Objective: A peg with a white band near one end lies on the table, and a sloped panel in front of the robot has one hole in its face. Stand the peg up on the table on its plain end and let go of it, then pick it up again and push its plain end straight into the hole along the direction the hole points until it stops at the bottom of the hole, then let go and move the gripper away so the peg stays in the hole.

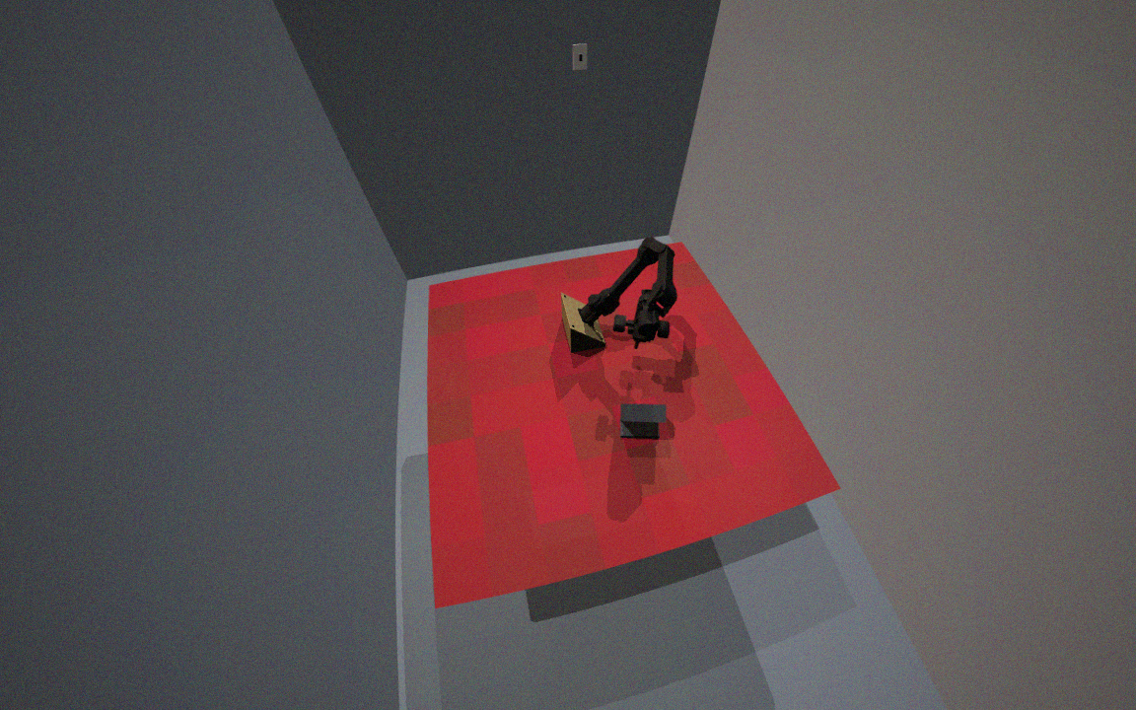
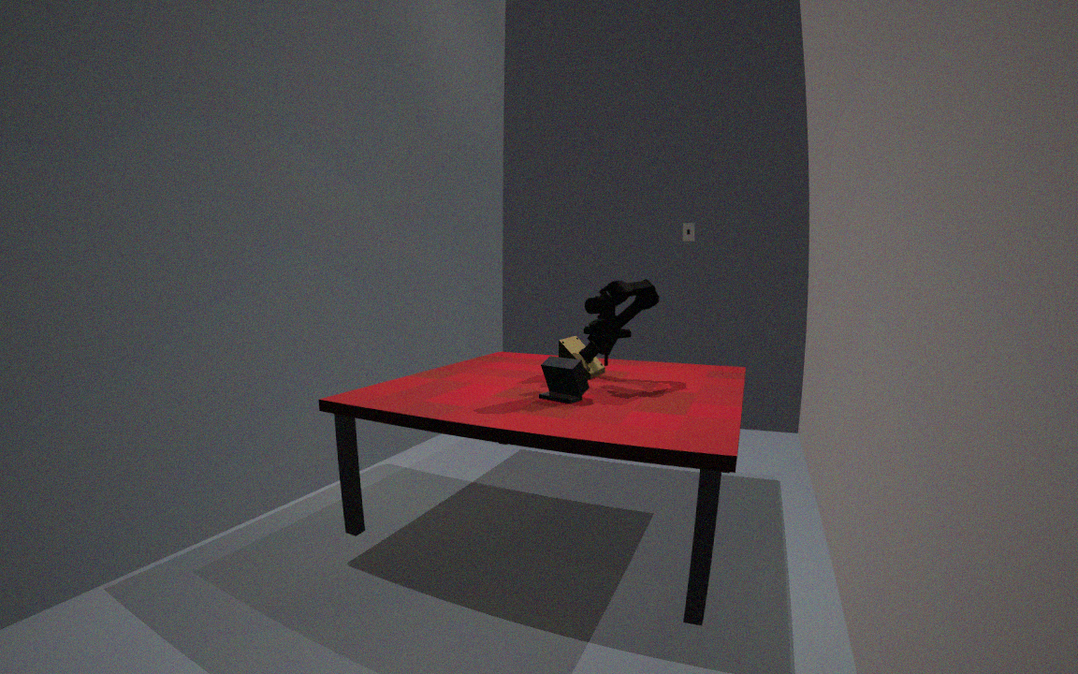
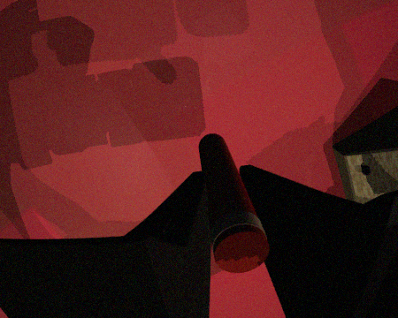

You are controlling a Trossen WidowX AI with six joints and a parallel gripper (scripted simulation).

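The grey sloped panel is 25 cm ahead of my gripper tip, 9 cm to the right of it and 4 cm below it. Round my gripper tip: red peg (2 cm above).
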